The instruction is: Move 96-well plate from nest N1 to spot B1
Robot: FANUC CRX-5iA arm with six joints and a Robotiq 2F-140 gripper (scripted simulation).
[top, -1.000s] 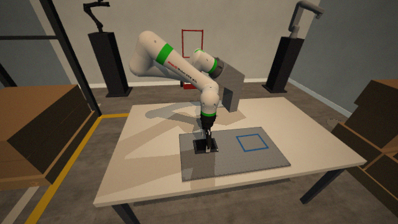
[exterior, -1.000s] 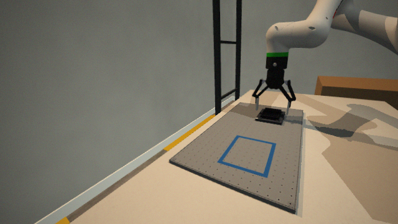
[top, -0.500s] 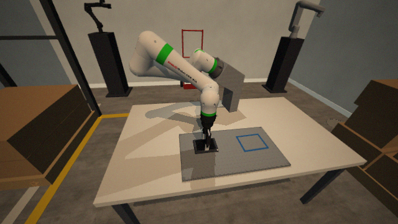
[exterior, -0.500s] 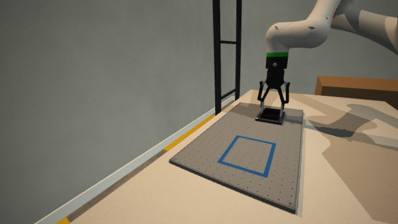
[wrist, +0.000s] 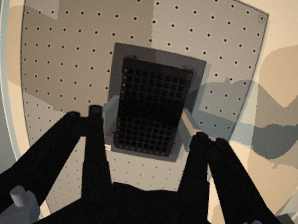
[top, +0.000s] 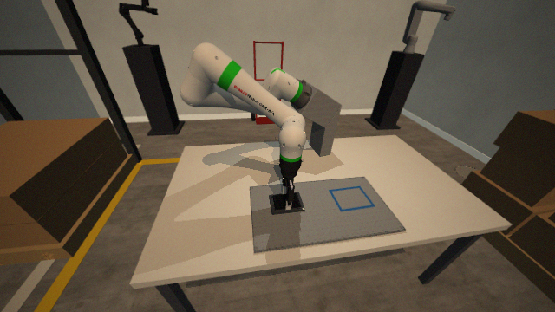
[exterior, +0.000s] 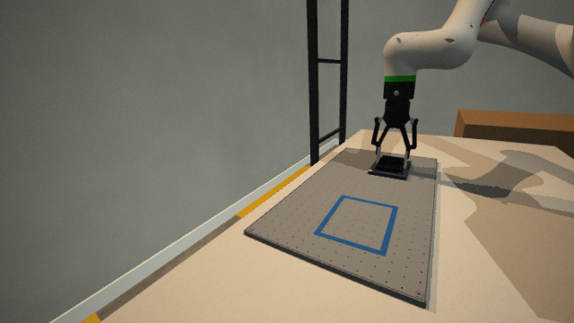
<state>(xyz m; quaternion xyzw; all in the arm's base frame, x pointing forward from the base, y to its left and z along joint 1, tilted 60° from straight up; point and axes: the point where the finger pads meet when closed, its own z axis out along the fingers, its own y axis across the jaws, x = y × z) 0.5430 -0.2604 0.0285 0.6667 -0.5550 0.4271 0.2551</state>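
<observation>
Now: hand 3 cm above the dark plate nest N1. Also, from my hand: black 96-well plate (2 cm below).
</observation>
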